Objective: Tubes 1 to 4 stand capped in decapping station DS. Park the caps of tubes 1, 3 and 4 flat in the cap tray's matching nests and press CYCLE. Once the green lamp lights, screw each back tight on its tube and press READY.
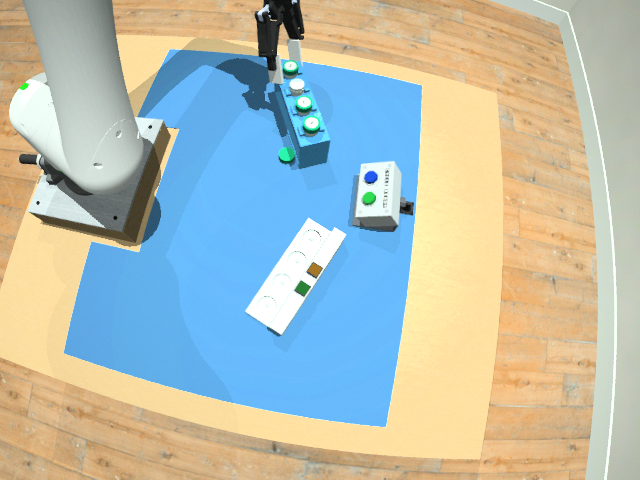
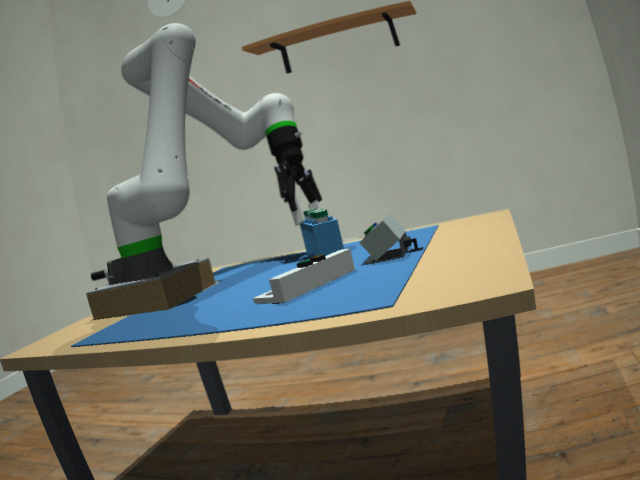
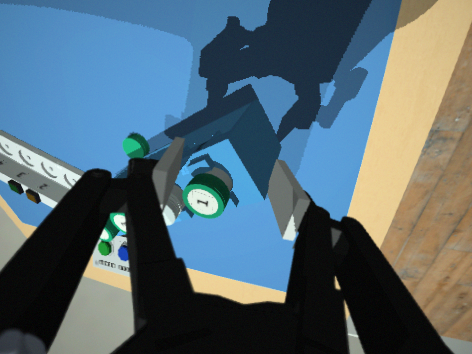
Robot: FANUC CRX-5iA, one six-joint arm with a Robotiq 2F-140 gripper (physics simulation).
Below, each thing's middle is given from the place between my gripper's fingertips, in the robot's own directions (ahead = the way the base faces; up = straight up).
Labels:
Right now my hand is 250 mm to the left of the grey button box (image 1: 383, 214), 240 mm short of it and 40 mm above it.

